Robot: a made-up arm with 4 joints.
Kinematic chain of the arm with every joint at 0, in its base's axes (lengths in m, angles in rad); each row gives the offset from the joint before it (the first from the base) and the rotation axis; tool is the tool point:
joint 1: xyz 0 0 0.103 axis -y
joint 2: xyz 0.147 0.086 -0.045 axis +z
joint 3: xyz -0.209 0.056 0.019 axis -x
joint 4: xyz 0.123 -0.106 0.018 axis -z
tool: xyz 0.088 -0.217 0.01
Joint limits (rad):
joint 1: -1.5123..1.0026
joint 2: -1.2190..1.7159
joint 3: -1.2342..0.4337
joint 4: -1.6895..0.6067
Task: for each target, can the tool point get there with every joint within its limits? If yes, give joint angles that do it. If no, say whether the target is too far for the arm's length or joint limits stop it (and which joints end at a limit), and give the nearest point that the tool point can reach.
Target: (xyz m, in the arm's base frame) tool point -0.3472 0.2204 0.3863
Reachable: no: joint limits stop it (at a limit: joint 1, joint 2, joint 4) | nearest point -0.2249 0.1397 0.1955 | short by 0.241 m
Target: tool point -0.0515 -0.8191 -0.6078
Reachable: no: too far | nearest point -0.0228 -0.1783 -0.2110 | short by 0.754 m
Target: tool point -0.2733 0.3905 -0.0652
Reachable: no: joint limits stop it (at a limit: joint 1, joint 2, joint 3) | nearest point -0.1962 0.2181 -0.0736 | short by 0.189 m
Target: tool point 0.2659 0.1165 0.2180
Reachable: yes | joints 0.4202 0.3111 -0.0792 -1.3460
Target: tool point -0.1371 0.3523 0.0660
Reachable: no: joint limits stop it (at a limit: joint 1, joint 2, joint 3) | nearest point -0.1050 0.2332 -0.0329 | short by 0.158 m
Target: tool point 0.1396 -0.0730 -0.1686
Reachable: yes | joints -0.0901 -0.0234 -0.9128 -0.0852
